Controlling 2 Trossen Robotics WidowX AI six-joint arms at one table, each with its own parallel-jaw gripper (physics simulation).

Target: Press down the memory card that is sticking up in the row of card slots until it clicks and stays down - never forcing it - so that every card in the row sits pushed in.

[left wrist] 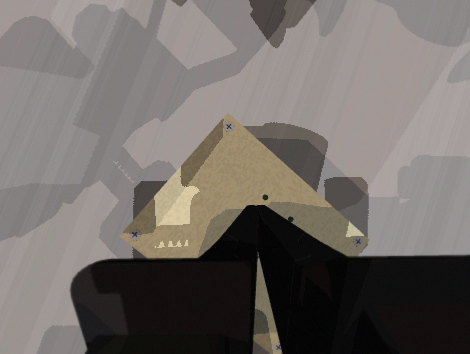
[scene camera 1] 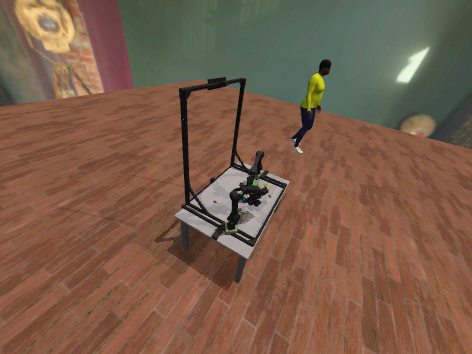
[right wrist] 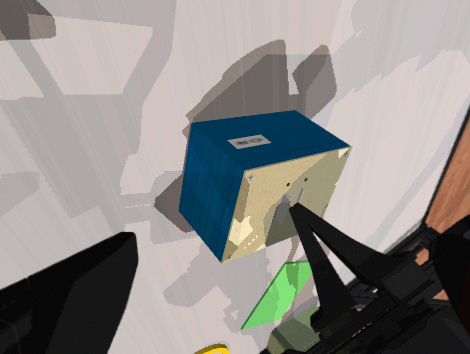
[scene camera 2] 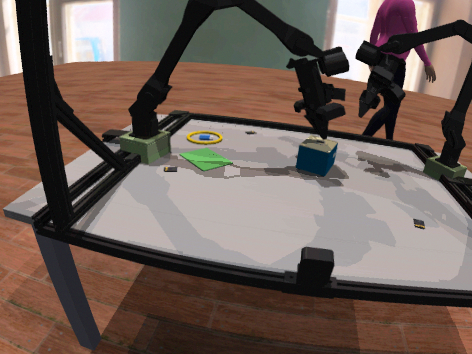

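Seen in the pictures: left gripper, fingertip midpoint: (left wrist: 255,214) (scene camera 1: 245,194) (right wrist: 293,206) (scene camera 2: 324,139); right gripper, fingertip midpoint: (right wrist: 285,247) (scene camera 2: 362,110); left arm's base, origin of the base link: (scene camera 2: 144,134); right arm's base, origin of the base link: (scene camera 1: 231,226) (scene camera 2: 447,162).
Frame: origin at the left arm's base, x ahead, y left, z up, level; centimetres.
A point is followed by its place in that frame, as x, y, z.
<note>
The card-slot box (scene camera 2: 316,161) @(43.4, 11.7, -2.1) (right wrist: 210,185) @(44.3, 22.0, -2.0) is blue with a beige top (left wrist: 235,160) @(45.6, 20.0, 1.0) (right wrist: 260,200) @(44.4, 20.0, 1.0), a screw at each visible corner and two small dark dots. In the right wrist view, two thin pale upright strips (right wrist: 302,195) @(43.4, 16.0, 1.2) (right wrist: 286,197) @(44.1, 17.9, 1.4) show near the dots; I cannot tell which is the raised card. My left gripper (scene camera 2: 324,136) @(43.9, 17.9, 2.2) (left wrist: 255,214) @(43.9, 17.9, 2.2) (right wrist: 293,206) @(43.9, 17.9, 2.2) is shut and empty, its tips pointing down at the top beside these strips. Contact is unclear. In the left wrist view its fingers hide the slots. My right gripper (scene camera 2: 374,102) (right wrist: 285,247) @(52.5, 27.7, 9.9) is open and empty, raised away from the box.
A green sheet (scene camera 2: 206,159) @(16.4, 4.8, -5.4) (right wrist: 277,297) @(15.8, 6.4, -5.4) and a yellow ring (scene camera 2: 204,143) @(10.2, 14.7, -5.4) (right wrist: 212,349) @(12.6, 17.2, -5.1) around a blue piece (scene camera 2: 205,136) @(7.5, 20.1, -5.3) lie left of the box in scene camera 2. Small dark cards (scene camera 2: 170,169) @(11.8, -4.9, -5.5) (scene camera 2: 419,223) @(70.1, -0.1, -5.5) lie on the table. A black block (scene camera 2: 316,265) @(50.7, -27.0, -1.3) stands on the front rail.
</note>
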